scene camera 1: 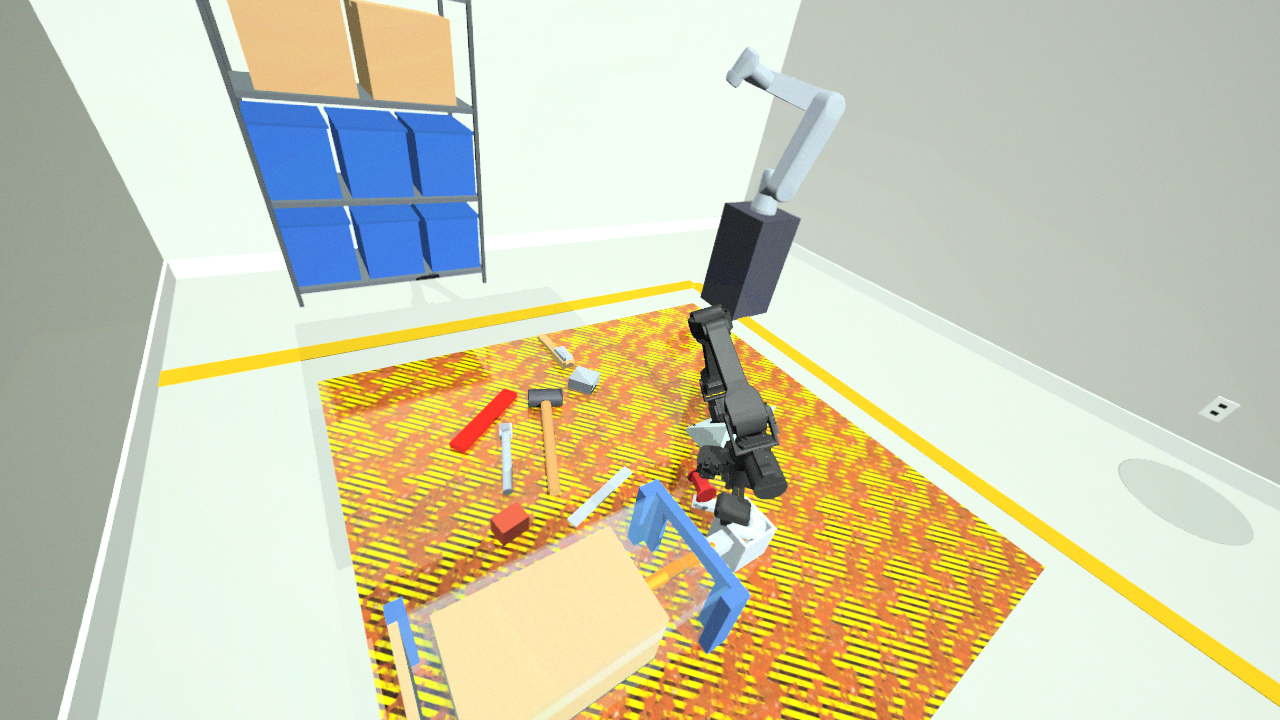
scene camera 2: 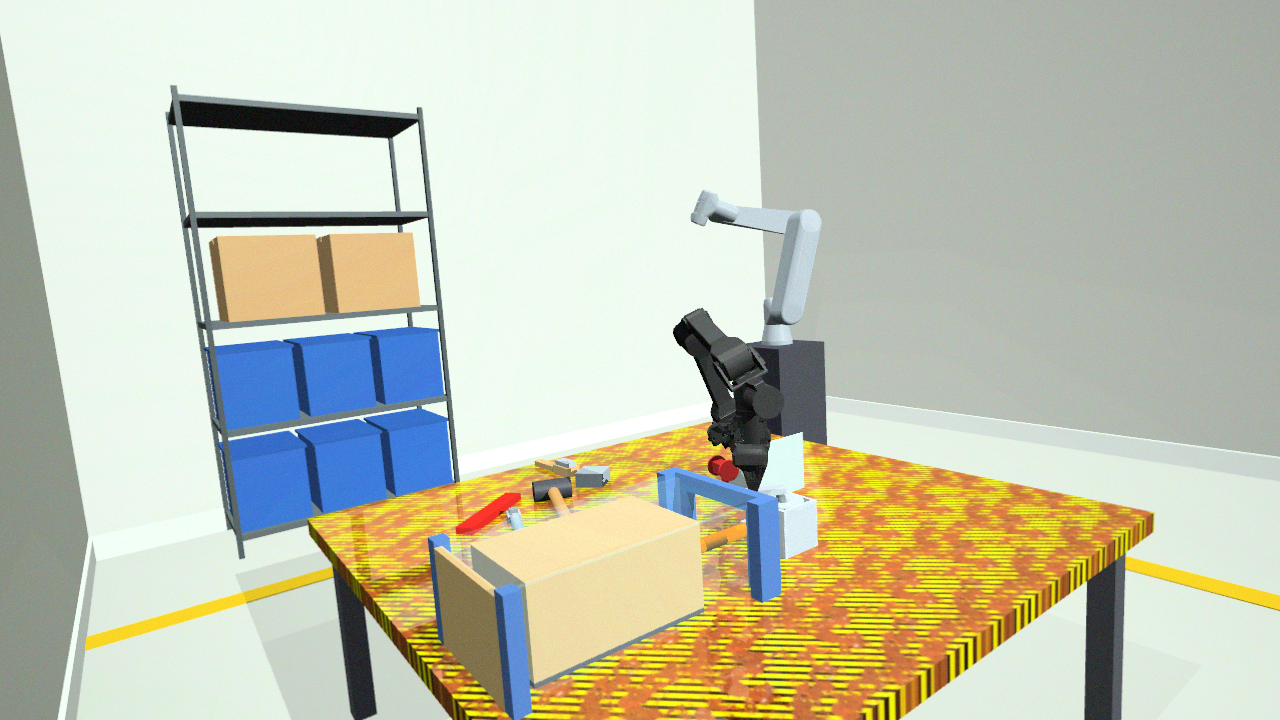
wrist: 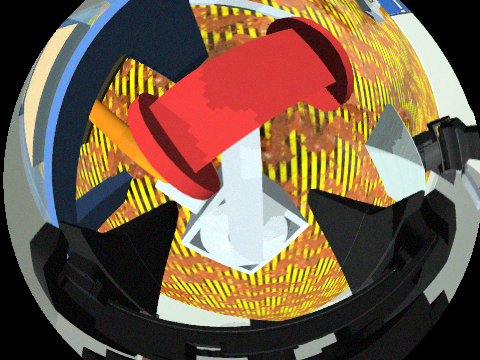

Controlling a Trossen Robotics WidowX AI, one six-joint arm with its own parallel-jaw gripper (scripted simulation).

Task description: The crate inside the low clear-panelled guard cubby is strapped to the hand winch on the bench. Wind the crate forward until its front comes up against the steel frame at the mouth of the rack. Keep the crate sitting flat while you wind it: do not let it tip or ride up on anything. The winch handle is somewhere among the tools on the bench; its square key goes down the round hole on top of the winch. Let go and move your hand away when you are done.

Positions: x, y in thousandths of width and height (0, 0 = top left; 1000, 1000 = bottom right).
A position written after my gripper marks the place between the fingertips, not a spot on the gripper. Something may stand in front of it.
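Observation:
Grey flat bar (scene camera 1: 453, 716). Red block (scene camera 1: 402, 724). Wrench (scene camera 1: 395, 595). Winch (scene camera 2: 624, 717). Winch handle (scene camera 2: 609, 681), (scene camera 1: 554, 702), (wrist: 503, 454). Red bar (scene camera 1: 370, 598), (scene camera 2: 378, 719); out of frame in the wrist view. Hammer (scene camera 1: 426, 553), (scene camera 2: 435, 680); out of frame in the wrist view. My gripper (scene camera 2: 589, 678).

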